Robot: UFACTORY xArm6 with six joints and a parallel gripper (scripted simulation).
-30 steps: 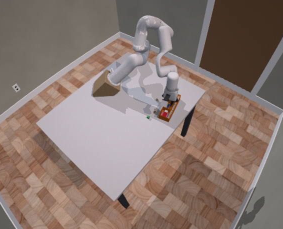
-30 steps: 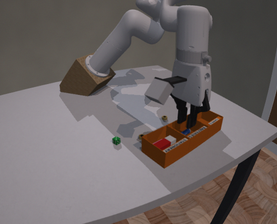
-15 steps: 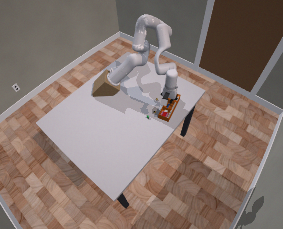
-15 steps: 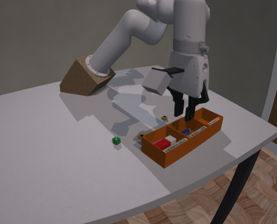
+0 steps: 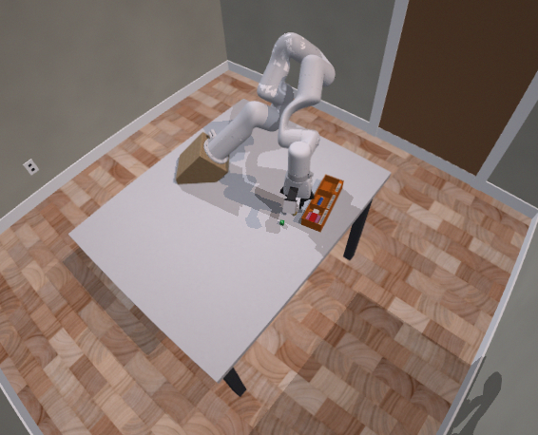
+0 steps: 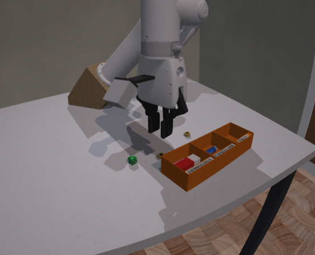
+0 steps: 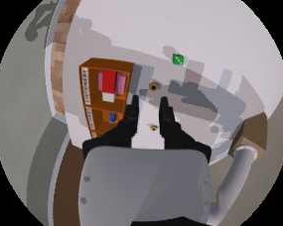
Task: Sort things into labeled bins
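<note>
Now: the green die 90 mm below my hand and 70 mm to the right of it. From my hand the other things lie so: pink eraser: 80 mm below, 50 mm to the left, 50 mm ahead; red-and-white eraser: 70 mm below, 60 mm to the left, 50 mm ahead; blue battery: 120 mm to the left, 80 mm below.
</note>
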